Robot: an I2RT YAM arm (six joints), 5 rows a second.
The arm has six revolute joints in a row. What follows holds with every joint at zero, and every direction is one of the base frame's. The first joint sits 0.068 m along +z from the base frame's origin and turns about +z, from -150 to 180 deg. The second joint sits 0.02 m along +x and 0.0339 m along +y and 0.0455 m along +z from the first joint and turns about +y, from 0 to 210 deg. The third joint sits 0.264 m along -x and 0.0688 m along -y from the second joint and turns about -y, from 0 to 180 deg. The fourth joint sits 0.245 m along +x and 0.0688 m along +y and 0.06 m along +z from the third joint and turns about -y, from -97 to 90 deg. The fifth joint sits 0.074 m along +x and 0.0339 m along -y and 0.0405 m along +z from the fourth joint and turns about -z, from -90 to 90 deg. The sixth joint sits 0.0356 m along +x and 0.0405 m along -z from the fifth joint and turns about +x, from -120 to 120 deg. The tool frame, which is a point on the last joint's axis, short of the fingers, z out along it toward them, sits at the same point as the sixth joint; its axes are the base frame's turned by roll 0, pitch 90 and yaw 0 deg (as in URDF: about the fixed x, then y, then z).
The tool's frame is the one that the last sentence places.
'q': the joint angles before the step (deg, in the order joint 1, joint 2, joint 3, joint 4, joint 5, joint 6). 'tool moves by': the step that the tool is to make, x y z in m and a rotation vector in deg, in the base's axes. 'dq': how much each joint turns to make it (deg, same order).
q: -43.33, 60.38, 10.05, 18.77, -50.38, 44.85
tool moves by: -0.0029, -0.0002, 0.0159, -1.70, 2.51, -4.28
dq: 0.01, -6.36, 2.85, -10.12, 5.21, -0.35
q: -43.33, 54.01, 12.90, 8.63, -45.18, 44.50
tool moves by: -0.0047, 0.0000, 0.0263, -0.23, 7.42, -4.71
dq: -0.01, -5.31, 7.52, -19.43, 6.89, -2.03
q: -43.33, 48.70, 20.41, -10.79, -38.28, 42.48
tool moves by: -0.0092, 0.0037, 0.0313, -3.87, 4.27, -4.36
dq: -0.01, -5.15, 6.71, -13.44, 7.02, -1.98
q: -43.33, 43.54, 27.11, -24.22, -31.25, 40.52
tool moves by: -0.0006, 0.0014, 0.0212, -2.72, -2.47, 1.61
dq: 0.02, -1.45, 3.50, -2.05, -1.05, -1.44
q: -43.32, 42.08, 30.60, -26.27, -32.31, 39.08
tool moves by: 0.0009, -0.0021, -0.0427, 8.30, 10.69, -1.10
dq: -0.01, 6.52, -3.92, -3.13, 1.68, -0.18
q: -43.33, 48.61, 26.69, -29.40, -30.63, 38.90
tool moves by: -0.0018, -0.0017, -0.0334, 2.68, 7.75, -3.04
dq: 0.00, 5.29, -4.04, 2.14, 4.50, 0.62
